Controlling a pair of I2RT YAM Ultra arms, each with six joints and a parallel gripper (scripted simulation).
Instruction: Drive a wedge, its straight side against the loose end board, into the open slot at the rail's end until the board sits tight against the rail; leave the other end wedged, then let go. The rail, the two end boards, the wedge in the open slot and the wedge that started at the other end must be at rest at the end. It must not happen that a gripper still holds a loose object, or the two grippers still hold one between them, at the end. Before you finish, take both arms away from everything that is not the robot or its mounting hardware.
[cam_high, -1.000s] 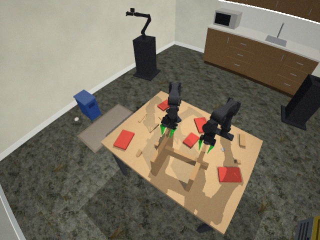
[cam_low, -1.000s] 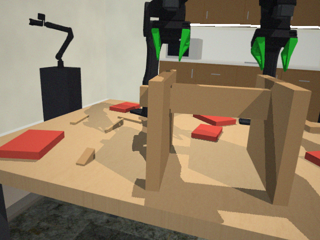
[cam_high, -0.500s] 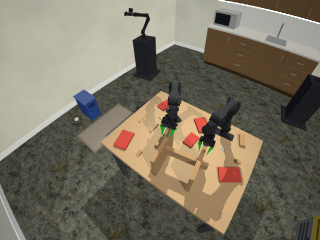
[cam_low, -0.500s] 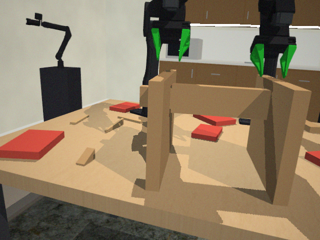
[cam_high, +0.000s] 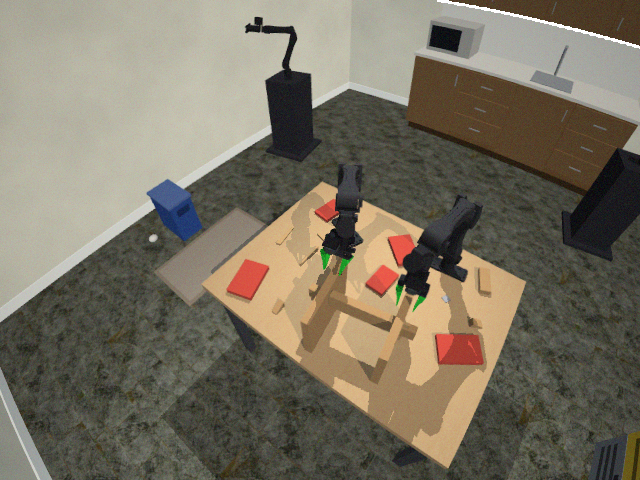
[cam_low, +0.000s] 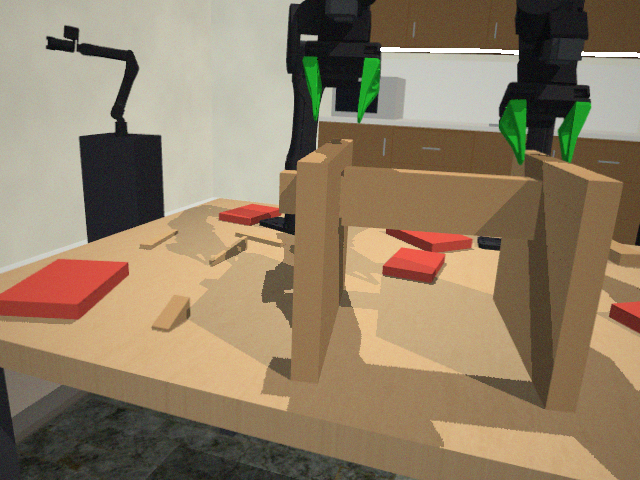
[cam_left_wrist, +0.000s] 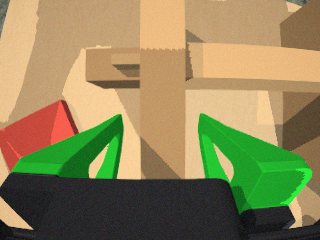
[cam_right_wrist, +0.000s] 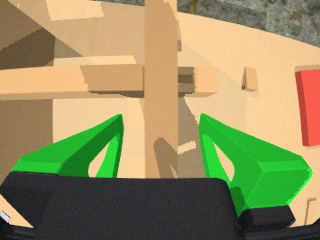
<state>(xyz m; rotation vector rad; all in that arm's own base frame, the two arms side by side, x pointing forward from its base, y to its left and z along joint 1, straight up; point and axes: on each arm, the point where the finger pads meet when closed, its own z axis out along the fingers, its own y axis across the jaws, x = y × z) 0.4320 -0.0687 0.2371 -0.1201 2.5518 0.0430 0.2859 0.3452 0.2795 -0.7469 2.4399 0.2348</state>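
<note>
Right now the rail is 130 mm to the right of my left hand, 60 mm below it and 50 mm ahead of it.
The rail lies 5 cm ahead of my right hand, 14 cm to the left of it and 10 cm below it.
</note>
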